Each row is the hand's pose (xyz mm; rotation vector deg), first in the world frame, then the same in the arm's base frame.
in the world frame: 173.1 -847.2 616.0 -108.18 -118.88 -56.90
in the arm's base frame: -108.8 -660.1 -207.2 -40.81 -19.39 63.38
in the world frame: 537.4 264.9 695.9 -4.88 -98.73 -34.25
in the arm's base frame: -362.3 470.3 -23.4 -11.15 52.07 5.07
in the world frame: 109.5 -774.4 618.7 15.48 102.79 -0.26
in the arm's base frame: -47.4 -602.8 -159.2 9.89 -102.12 -4.85
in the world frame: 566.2 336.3 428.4 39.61 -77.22 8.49
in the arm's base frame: -499.5 460.8 218.6 35.17 78.36 -25.14
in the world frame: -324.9 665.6 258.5 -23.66 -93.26 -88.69
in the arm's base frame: 246.3 554.5 823.9 -59.92 32.83 7.53
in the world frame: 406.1 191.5 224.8 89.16 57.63 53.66
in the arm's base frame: -446.8 234.2 402.9 -67.83 -96.42 62.02
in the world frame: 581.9 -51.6 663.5 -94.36 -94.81 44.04
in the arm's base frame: -428.3 172.7 -124.7 35.88 8.16 89.22
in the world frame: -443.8 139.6 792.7 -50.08 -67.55 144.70
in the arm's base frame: 561.3 203.8 229.0 128.78 -12.16 71.20
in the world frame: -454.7 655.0 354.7 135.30 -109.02 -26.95
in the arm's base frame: 404.2 550.2 788.3 16.50 5.93 -106.95
